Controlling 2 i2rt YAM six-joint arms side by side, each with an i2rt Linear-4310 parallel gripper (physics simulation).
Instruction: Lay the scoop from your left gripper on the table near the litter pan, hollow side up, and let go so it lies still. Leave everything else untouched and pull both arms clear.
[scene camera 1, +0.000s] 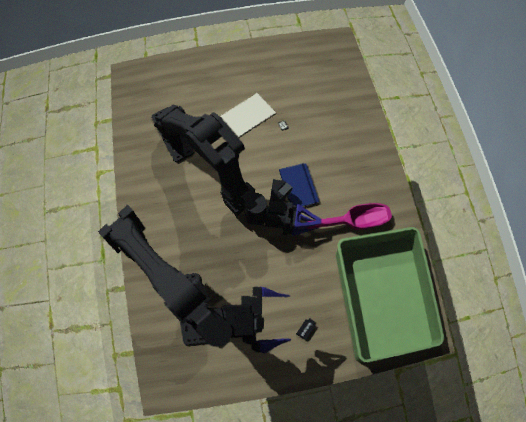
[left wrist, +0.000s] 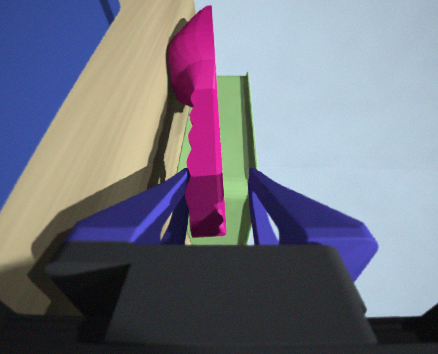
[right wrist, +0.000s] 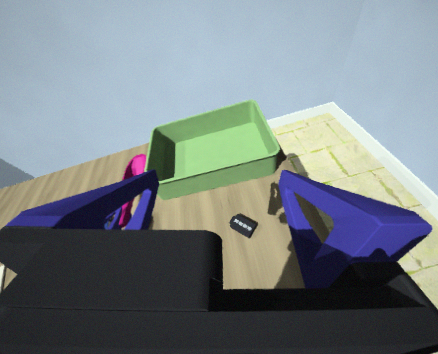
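Note:
The magenta scoop has its hollow facing up in scene camera 1, beside the top edge of the green litter pan. Its bowl casts a shadow close by on the table. My left gripper is partly open around the end of the handle. In the left wrist view the handle lies close to the left-hand finger, with a gap to the other finger. My right gripper is wide open and empty, left of the pan in scene camera 1.
A blue book-like object lies close to the left gripper. A white sheet and a small pale item lie farther up. A small black block lies between the right gripper and the pan.

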